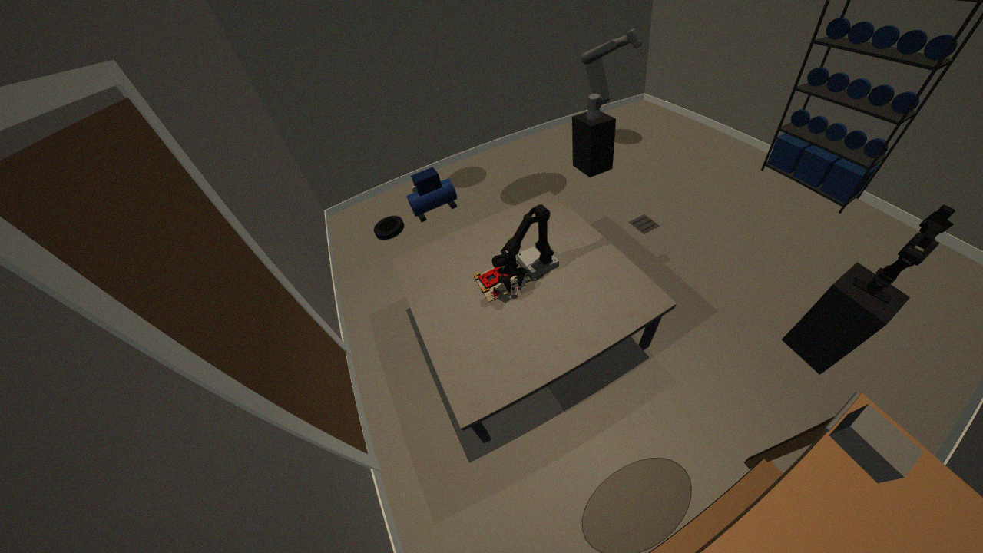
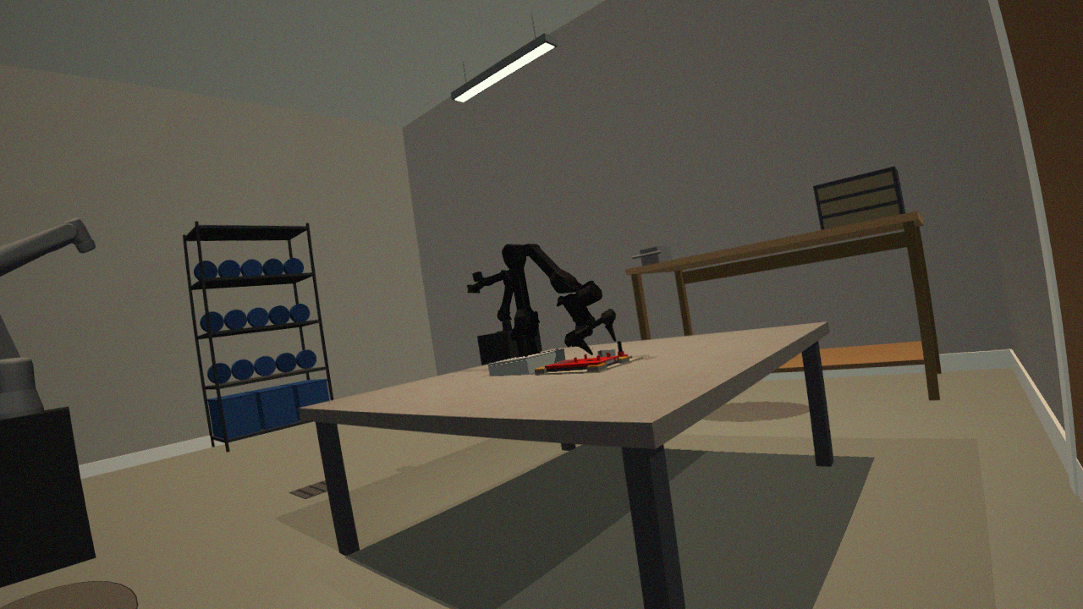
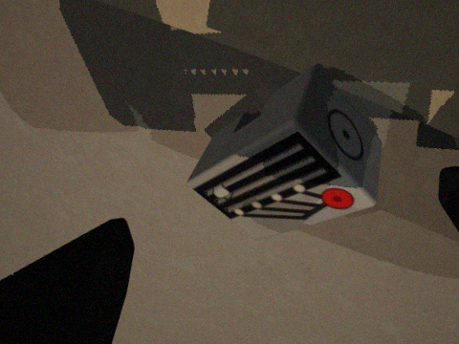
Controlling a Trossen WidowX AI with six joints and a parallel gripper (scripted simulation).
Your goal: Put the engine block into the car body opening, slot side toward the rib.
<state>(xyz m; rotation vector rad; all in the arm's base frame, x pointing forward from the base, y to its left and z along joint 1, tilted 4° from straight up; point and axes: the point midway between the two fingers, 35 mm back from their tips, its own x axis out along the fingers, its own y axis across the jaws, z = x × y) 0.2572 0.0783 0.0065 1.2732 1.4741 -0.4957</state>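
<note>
The grey engine block is 1 cm ahead of my gripper tip and 2 cm below it.
</note>
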